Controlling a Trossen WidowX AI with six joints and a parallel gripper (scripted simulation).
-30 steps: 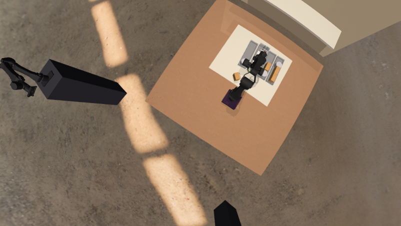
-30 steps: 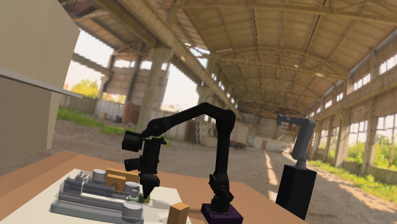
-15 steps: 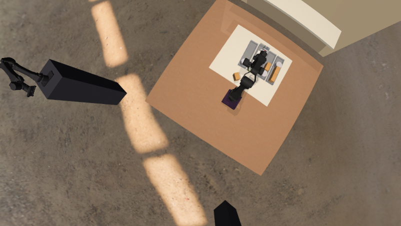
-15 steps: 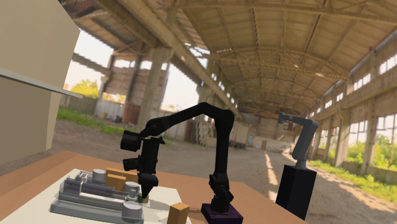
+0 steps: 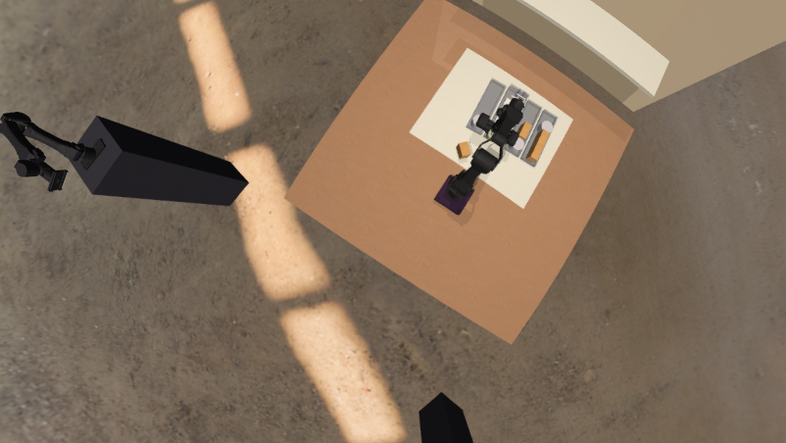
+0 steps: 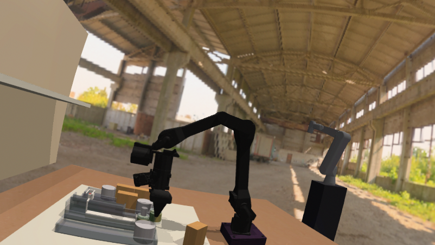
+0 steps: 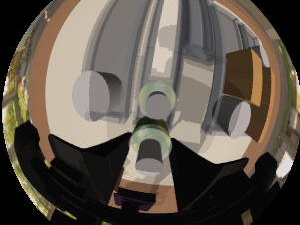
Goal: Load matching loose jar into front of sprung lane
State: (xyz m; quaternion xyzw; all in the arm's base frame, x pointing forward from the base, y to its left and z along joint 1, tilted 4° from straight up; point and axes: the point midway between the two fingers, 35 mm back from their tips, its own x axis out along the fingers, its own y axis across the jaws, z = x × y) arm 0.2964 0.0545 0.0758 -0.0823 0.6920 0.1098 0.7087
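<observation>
Now: the lane rack 17 cm ahead of my gripper tip, 2 cm to the left of it and 4 cm below it. Also, from my gripper tip: block 14 cm behind, 4 cm to the left, 2 cm below.
</observation>
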